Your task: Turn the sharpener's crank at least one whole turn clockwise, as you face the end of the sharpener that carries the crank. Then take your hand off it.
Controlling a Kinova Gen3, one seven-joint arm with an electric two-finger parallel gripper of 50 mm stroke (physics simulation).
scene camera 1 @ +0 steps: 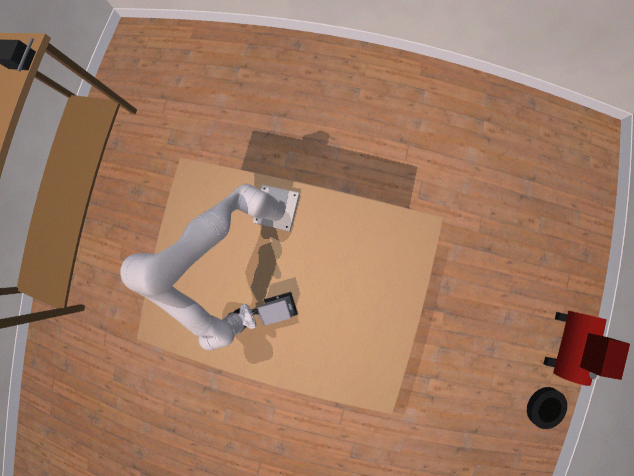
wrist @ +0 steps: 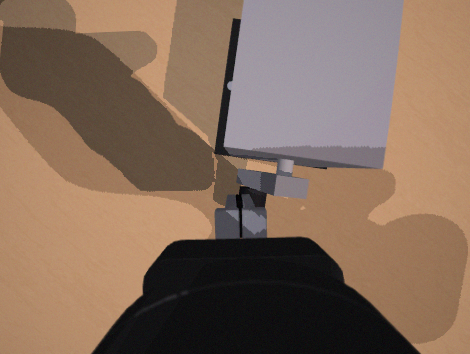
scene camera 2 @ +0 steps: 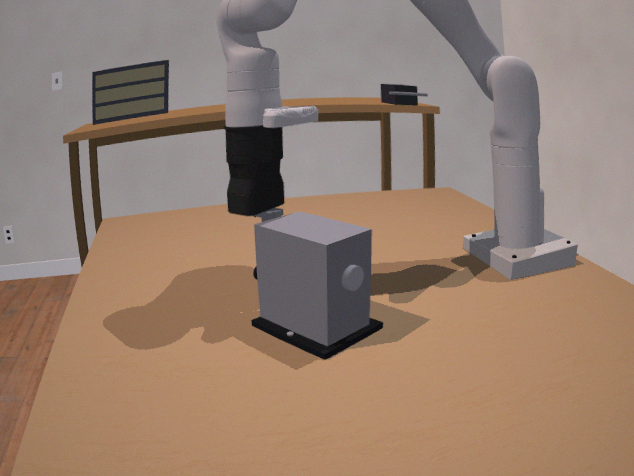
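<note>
The sharpener is a grey box on a black base. In the wrist view its grey crank arm sits on a short shaft at the near end, slanting to the left. The black crank handle shows partly beside and beyond the fingers; the rest is hidden under them. In scene camera 2 a bit of black shows past the box's left edge. My gripper is shut with its fingers together and nothing between them, over the handle. The box hides the fingertips in scene camera 2.
The sharpener stands on the tan table. The arm's base plate is bolted at the table's edge. A wooden side table stands behind, with a black box on it. A red machine stands off to the right.
</note>
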